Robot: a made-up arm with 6 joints. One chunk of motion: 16 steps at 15 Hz.
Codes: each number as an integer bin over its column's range. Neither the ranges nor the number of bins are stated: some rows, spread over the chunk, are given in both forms.
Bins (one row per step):
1: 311 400 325 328 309 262
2: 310 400 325 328 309 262
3: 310 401 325 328 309 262
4: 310 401 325 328 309 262
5: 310 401 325 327 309 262
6: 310 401 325 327 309 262
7: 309 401 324 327 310 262
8: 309 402 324 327 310 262
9: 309 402 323 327 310 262
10: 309 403 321 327 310 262
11: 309 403 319 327 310 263
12: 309 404 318 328 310 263
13: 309 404 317 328 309 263
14: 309 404 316 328 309 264
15: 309 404 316 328 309 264
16: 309 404 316 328 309 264
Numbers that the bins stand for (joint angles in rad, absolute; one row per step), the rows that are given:
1: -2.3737 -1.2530 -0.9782 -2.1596 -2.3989 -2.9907
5: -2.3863 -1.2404 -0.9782 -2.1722 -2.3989 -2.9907
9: -2.3989 -1.2278 -0.9894 -2.1722 -2.3863 -2.9907
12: -2.3989 -1.2026 -1.0174 -2.1596 -2.3863 -2.9781
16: -2.3989 -1.2026 -1.0286 -2.1596 -2.3989 -2.9656
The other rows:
2: -2.3863 -1.2530 -0.9782 -2.1596 -2.3989 -2.9907
3: -2.3863 -1.2404 -0.9782 -2.1596 -2.3989 -2.9907
4: -2.3863 -1.2404 -0.9782 -2.1596 -2.3989 -2.9907
6: -2.3863 -1.2404 -0.9782 -2.1722 -2.3989 -2.9907
7: -2.3989 -1.2404 -0.9838 -2.1722 -2.3863 -2.9907
8: -2.3989 -1.2278 -0.9838 -2.1722 -2.3863 -2.9907
10: -2.3989 -1.2152 -1.0006 -2.1722 -2.3863 -2.9907
11: -2.3989 -1.2152 -1.0118 -2.1722 -2.3863 -2.9781
13: -2.3989 -1.2026 -1.0230 -2.1596 -2.3989 -2.9781
14: -2.3989 -1.2026 -1.0286 -2.1596 -2.3989 -2.9656
15: -2.3989 -1.2026 -1.0286 -2.1596 -2.3989 -2.9656

